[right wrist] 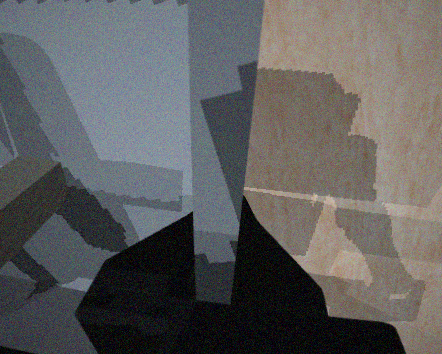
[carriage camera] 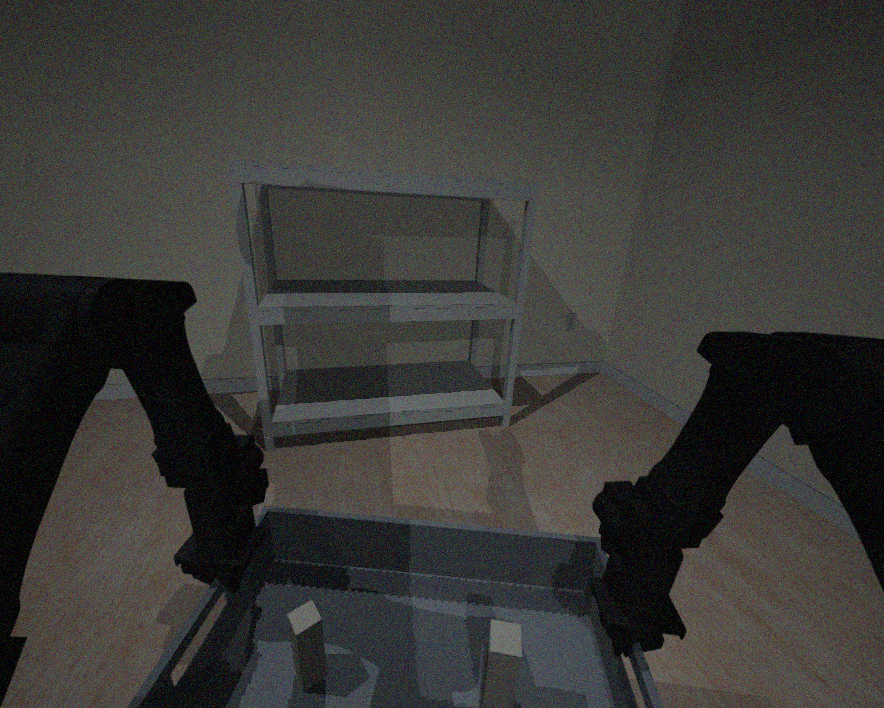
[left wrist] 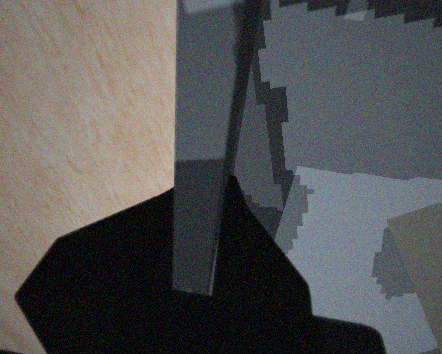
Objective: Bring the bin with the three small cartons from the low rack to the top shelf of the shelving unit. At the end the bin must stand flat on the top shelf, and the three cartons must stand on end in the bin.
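Places are measured from the left arm's base along level axes (x ahead, y left, z up), in millimetres.
Pixels of known places: left gripper, fingertip midpoint: (carriage camera: 231, 589); right gripper, fingertip midpoint: (carriage camera: 619, 651).
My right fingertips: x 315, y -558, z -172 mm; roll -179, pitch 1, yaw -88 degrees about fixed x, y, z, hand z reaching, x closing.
Note:
Behind a point stands the place of what it marks.
The grey bin (carriage camera: 418, 618) {x 363, y -261, z -232 mm} fills the bottom of the carriage view, held level above the wooden floor. Two small cartons show standing on end inside it, one at the left (carriage camera: 307, 642) {x 249, y -127, z -142 mm} and one at the right (carriage camera: 505, 656) {x 241, y -386, z -103 mm}; a third is out of view. My left gripper (carriage camera: 217, 562) is shut on the bin's left wall (left wrist: 198, 218) {x 346, y 29, z -115 mm}. My right gripper (carriage camera: 639, 618) is shut on the bin's right wall (right wrist: 216, 225) {x 353, y -558, z -114 mm}. The grey shelving unit (carriage camera: 383, 309) {x 1545, y 92, z -19 mm} stands ahead against the back wall, its shelves bare.
The room is dim. A wall runs along the right side toward the corner (carriage camera: 608, 365) {x 2654, y -1301, z -608 mm} beside the shelving unit. Wooden floor (carriage camera: 439, 471) {x 1344, y -209, z -687 mm} lies between the bin and the unit.

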